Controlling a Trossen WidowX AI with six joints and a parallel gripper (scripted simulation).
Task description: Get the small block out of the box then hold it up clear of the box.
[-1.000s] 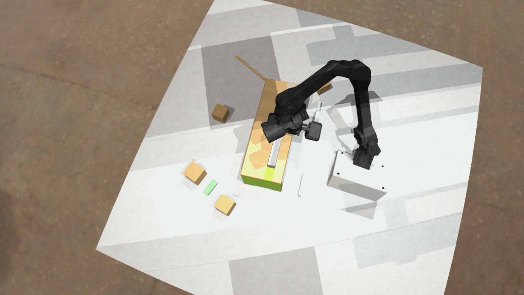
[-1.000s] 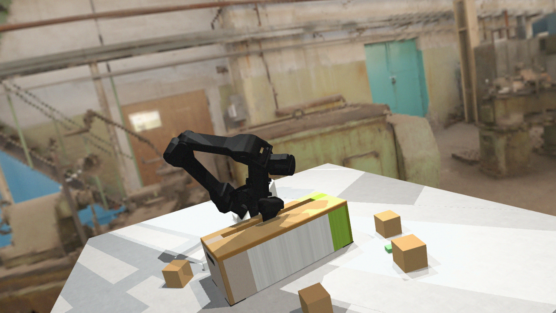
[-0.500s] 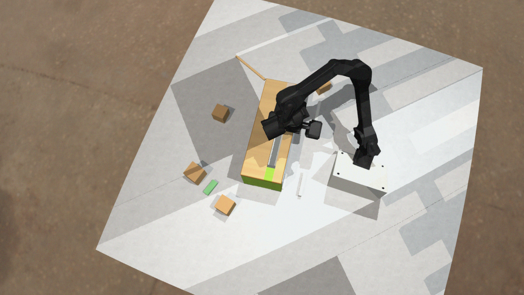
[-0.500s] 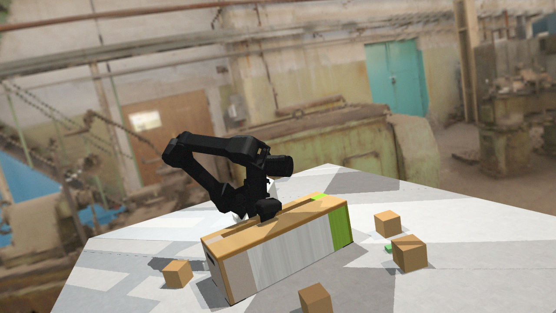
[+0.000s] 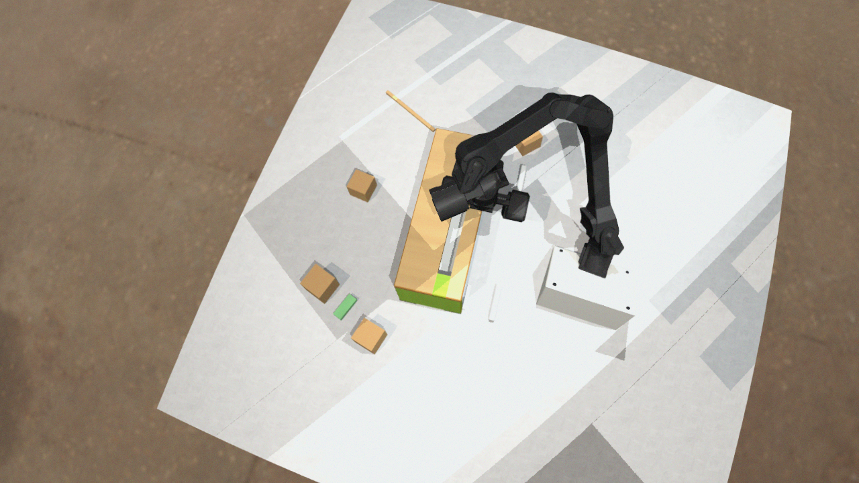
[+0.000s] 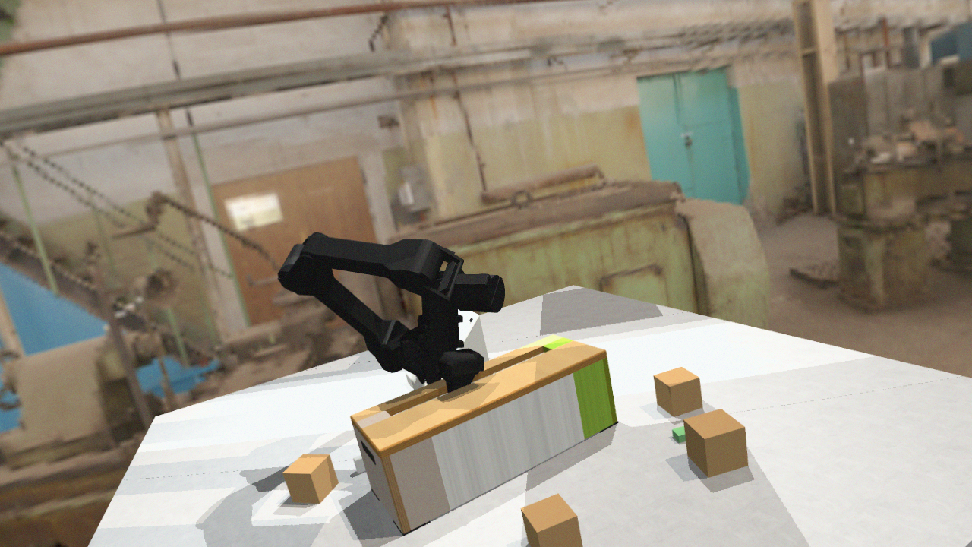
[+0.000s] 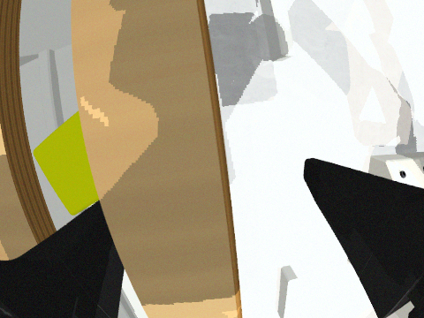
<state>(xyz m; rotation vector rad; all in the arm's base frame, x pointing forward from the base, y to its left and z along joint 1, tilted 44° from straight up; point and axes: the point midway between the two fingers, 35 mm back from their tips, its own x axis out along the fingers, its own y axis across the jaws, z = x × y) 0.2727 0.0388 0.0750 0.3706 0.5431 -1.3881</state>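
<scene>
Now: the yellow block 60 mm ahead of my gripper tip and 10 mm to the right of it. Round my gripper tip: thin wooden stick: 280 mm ahead, 210 mm to the right, 80 mm below; then flat green piece: 210 mm ahead, 320 mm to the left, 80 mm below; then wooden box: 30 mm ahead, 40 mm to the left, 30 mm below.
</scene>
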